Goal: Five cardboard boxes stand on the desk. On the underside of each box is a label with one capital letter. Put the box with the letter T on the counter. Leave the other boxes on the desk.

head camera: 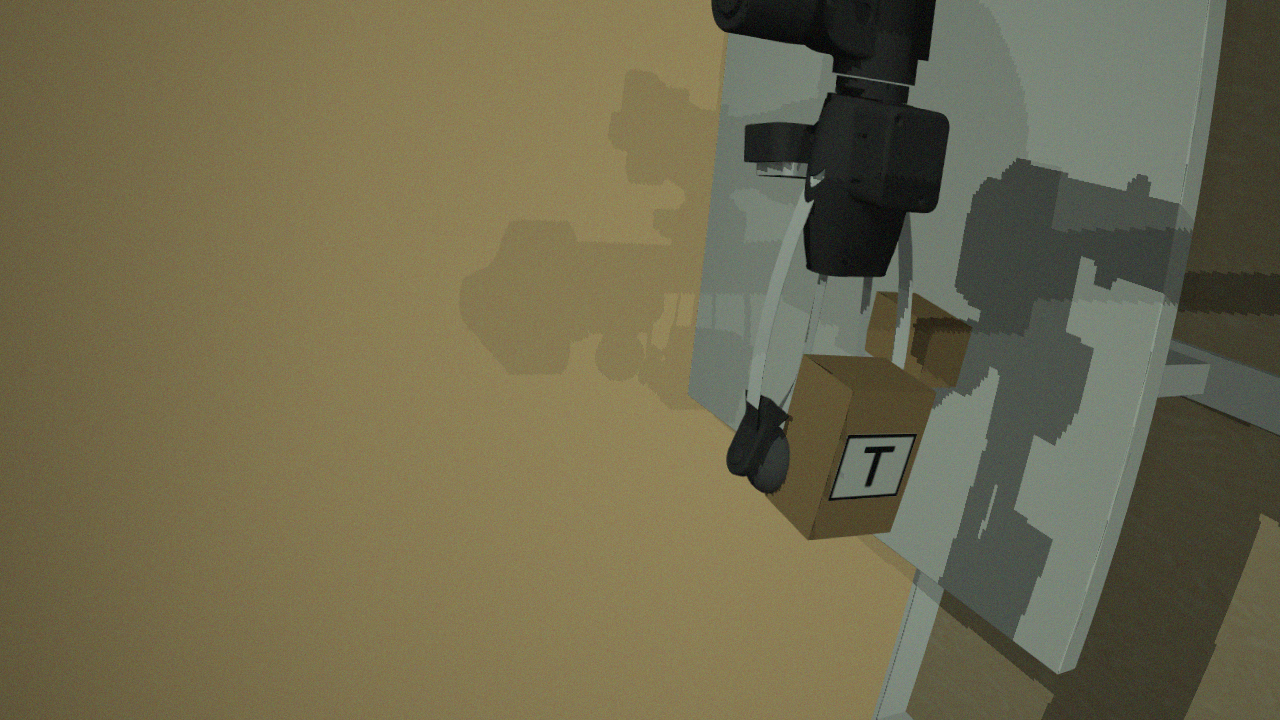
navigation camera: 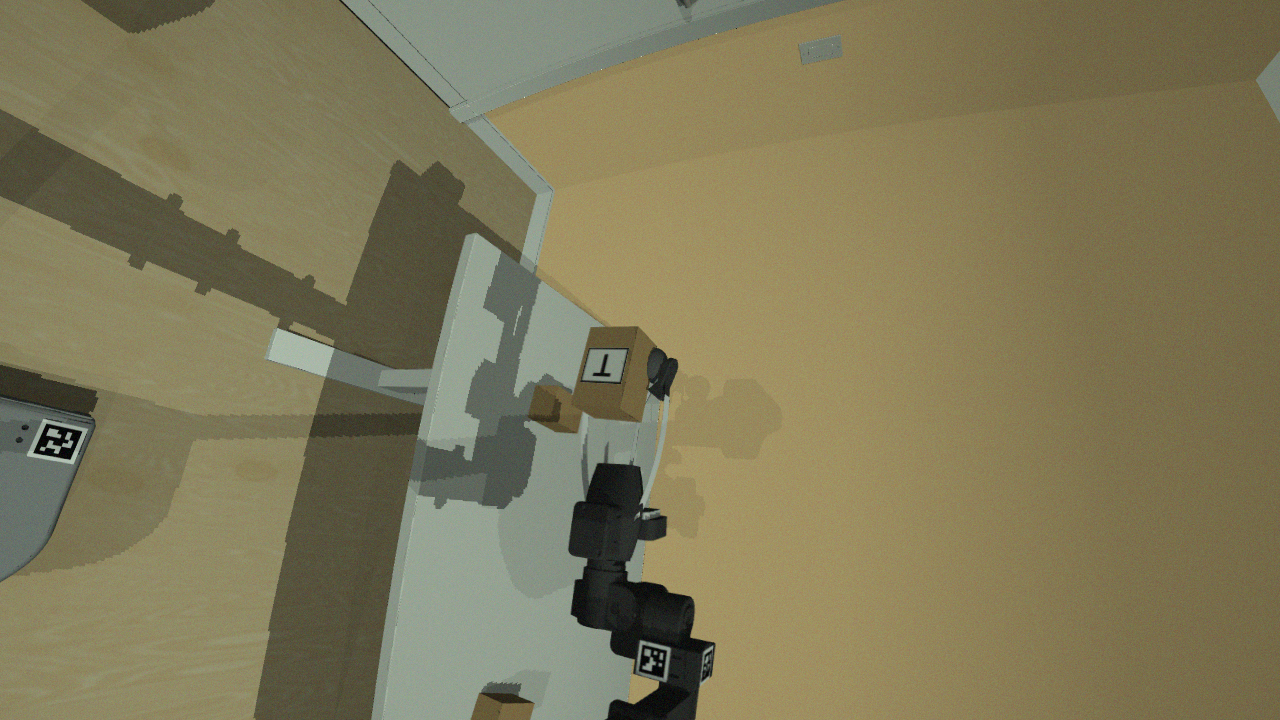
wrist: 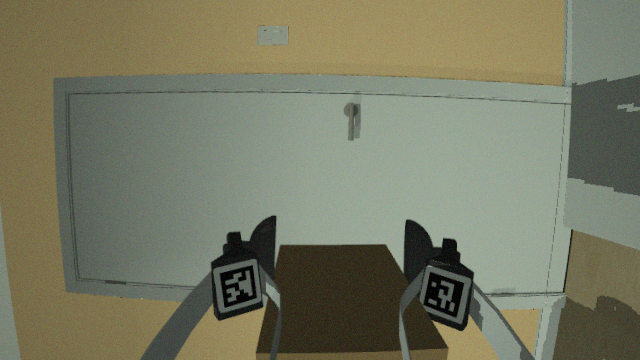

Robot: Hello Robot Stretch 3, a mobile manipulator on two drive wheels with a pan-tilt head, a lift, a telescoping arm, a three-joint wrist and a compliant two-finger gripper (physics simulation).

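Frame: origin at the robot's base, x ahead, y left, z up, level; metres.
Seen in the pictures: gripper, fingertip midpoint: (head camera: 810,482) (wrist: 339,244).
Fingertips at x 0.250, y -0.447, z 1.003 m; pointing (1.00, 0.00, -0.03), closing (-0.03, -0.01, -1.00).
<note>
Offsets run from my fingertips to a thing's middle. Level surfaces: height alone.
A cardboard box @[dx -0.038, dy +0.029, dz +0.000 m] (head camera: 821,447) (navigation camera: 634,385) (wrist: 345,300) is held in the air above the far end of the desk @[dz -0.282 m] (head camera: 1087,501) (navigation camera: 447,582). Its underside is turned to the head camera and shows a white label with the letter T. My gripper (head camera: 836,434) (navigation camera: 619,371) (wrist: 339,244) is shut on this box, with one finger at each side in the wrist view. In the head and navigation views one fingertip is hidden behind the box. A second box @[dx -0.015, dy -0.223, dz -0.258 m] (head camera: 939,349) (navigation camera: 554,410) stands on the desk below. Part of a third box @[dx -0.538, dy -0.221, dz -0.258 m] (navigation camera: 503,707) shows at the bottom edge. The counter does not show.
A yellow wall (head camera: 358,447) (navigation camera: 939,402) runs along the desk's long side. A white door (navigation camera: 572,35) (wrist: 250,165) with a handle is beyond the desk's end. A grey rounded body (navigation camera: 35,501) with a square marker is at the left of the navigation view.
</note>
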